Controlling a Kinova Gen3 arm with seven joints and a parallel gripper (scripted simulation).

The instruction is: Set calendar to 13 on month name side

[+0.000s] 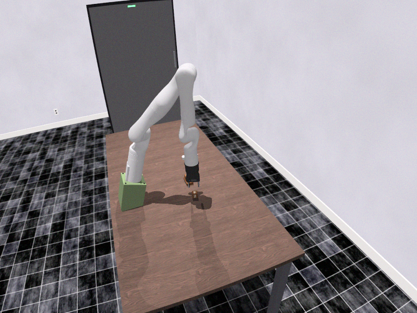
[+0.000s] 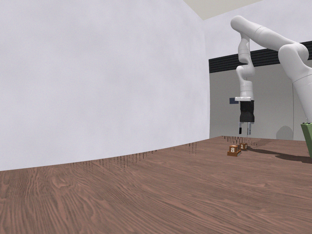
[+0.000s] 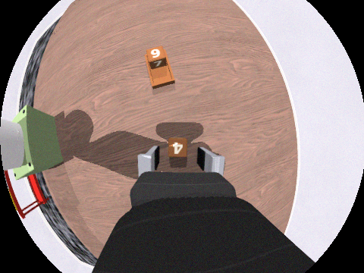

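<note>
Now: the brown number cube 8 cm below my hand. The rest, counted from my hand: calendar tray (16 cm to the left, 9 cm below).
</note>
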